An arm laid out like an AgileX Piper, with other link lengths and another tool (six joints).
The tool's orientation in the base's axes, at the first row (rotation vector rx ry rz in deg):
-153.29, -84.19, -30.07
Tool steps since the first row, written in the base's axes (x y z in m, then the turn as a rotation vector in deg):
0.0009, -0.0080, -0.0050, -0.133, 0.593, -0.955
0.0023, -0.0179, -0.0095, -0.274, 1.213, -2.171
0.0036, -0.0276, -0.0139, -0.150, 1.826, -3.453
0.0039, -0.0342, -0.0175, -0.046, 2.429, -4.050
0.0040, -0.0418, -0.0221, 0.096, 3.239, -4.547
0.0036, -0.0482, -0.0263, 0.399, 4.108, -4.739
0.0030, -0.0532, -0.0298, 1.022, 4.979, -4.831
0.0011, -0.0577, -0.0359, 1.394, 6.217, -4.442
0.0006, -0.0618, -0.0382, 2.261, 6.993, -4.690
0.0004, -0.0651, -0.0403, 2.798, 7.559, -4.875
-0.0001, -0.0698, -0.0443, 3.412, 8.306, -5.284
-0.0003, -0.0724, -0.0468, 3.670, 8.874, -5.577
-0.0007, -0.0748, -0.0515, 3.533, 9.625, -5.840
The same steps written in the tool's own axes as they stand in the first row. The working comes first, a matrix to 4 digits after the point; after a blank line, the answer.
The tool's axes in the first row as the columns of a matrix, in the base's axes (used below as rounded here):
0.4927, 0.8268, 0.2715
0.8117, -0.5491, 0.1991
0.3137, 0.1223, -0.9416

-0.0076, 0.0045, 0.0034, 0.116, -0.552, 0.981
-0.0164, 0.0106, 0.0060, 0.169, -1.158, 2.211
-0.0250, 0.0164, 0.0086, 0.325, -1.549, 3.574
-0.0313, 0.0199, 0.0107, 0.678, -1.867, 4.285
-0.0389, 0.0236, 0.0136, 1.250, -2.255, 4.952
-0.0456, 0.0262, 0.0161, 2.044, -2.505, 5.388
-0.0511, 0.0280, 0.0183, 3.030, -2.480, 5.818
-0.0576, 0.0282, 0.0226, 4.340, -2.804, 5.799
-0.0619, 0.0298, 0.0238, 5.319, -2.544, 6.422
-0.0653, 0.0311, 0.0251, 5.985, -2.433, 6.855
-0.0706, 0.0328, 0.0278, 6.765, -2.386, 7.555
-0.0736, 0.0338, 0.0296, 7.262, -2.520, 8.015
-0.0772, 0.0342, 0.0334, 7.721, -3.078, 8.374

